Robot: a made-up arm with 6 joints. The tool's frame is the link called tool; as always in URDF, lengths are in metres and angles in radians.
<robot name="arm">
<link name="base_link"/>
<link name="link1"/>
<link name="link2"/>
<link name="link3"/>
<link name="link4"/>
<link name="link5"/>
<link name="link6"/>
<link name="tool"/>
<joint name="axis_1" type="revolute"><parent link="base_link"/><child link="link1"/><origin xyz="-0.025 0.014 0.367" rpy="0 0 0"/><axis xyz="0 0 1"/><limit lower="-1.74" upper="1.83" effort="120" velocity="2.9"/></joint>
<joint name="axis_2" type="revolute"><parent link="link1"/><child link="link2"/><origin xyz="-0.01 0.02 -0.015" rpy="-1.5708 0 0"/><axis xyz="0 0 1"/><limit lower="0.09" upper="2.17" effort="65" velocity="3.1"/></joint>
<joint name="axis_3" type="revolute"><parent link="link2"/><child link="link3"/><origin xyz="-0.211 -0.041 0.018" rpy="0 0 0"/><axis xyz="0 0 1"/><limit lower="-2.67" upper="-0.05" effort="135" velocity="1.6"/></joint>
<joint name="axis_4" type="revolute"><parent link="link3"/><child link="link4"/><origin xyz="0.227 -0.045 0.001" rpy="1.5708 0 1.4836"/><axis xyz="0 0 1"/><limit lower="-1.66" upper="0.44" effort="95" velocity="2.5"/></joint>
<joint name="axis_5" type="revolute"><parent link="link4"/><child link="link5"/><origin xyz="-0.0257 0.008 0.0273" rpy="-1.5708 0 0"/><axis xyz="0 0 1"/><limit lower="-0.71" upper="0.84" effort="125" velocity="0.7"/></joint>
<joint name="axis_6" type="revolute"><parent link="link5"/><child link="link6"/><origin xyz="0.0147 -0.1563 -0.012" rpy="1.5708 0 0"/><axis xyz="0 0 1"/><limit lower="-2" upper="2.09" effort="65" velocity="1.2"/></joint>
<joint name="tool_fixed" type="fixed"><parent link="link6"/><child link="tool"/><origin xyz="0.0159 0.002 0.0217" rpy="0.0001 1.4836 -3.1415"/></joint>
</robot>
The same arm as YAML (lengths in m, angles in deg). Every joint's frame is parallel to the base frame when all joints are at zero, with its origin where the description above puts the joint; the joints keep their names.
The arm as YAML. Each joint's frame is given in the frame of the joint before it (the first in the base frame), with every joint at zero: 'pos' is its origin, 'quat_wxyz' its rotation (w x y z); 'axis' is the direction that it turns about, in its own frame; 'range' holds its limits. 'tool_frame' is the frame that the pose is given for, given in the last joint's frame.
length_unit: m
angle_unit: deg
joints:
  - joint: axis_1
    pos: [-0.025, 0.014, 0.367]
    quat_wxyz: [1.0, 0.0, 0.0, 0.0]
    axis: "+z"
    range: [-99.69, 104.85]
  - joint: axis_2
    pos: [-0.01, 0.02, -0.015]
    quat_wxyz: [1.0, 0.0, 0.0, 0.0]
    axis: "+y"
    range: [5.16, 124.33]
  - joint: axis_3
    pos: [-0.211, 0.018, 0.041]
    quat_wxyz: [1.0, 0.0, 0.0, 0.0]
    axis: "+y"
    range: [-152.98, -2.86]
  - joint: axis_4
    pos: [0.227, 0.001, 0.045]
    quat_wxyz: [1.0, 0.0, 0.0, 0.0]
    axis: [0.9962, 0.0, 0.0871]
    range: [-95.11, 25.21]
  - joint: axis_5
    pos: [0.025, 0.008, 0.028]
    quat_wxyz: [1.0, 0.0, 0.0, 0.0]
    axis: "+y"
    range: [-40.68, 48.13]
  - joint: axis_6
    pos: [0.157, -0.012, -0.001]
    quat_wxyz: [1.0, 0.0, 0.0, 0.0]
    axis: [0.9962, 0.0, 0.0871]
    range: [-114.59, 119.75]
tool_frame:
  pos: [0.023, 0.002, -0.0139]
  quat_wxyz: [0.000002, 0.0, -0.000006, -0.999988]

